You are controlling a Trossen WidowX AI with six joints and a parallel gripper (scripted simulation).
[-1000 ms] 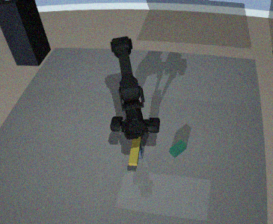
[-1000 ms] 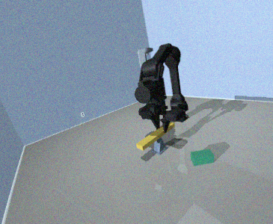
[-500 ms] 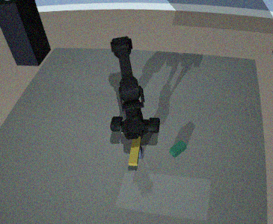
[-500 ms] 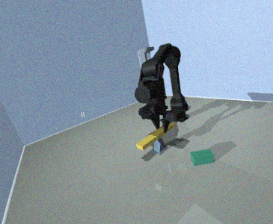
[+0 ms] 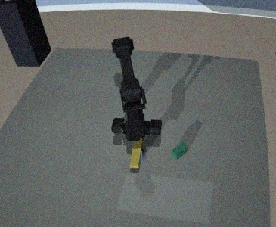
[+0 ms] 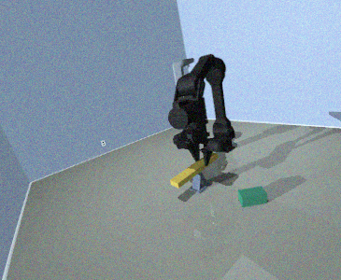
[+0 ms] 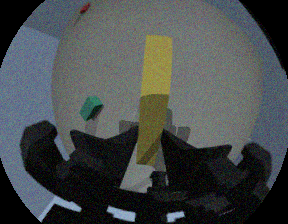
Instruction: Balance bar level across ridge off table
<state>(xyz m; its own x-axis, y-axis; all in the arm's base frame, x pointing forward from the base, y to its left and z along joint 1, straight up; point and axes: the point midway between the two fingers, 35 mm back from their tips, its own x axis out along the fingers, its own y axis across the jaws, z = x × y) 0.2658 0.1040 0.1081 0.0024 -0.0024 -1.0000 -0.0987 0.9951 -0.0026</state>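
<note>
Now: the yellow bar 3 cm ahead of my gripper tip. From my gripper tip the other things lie so: green block 1 cm behind, 17 cm to the left, 6 cm below.
</note>
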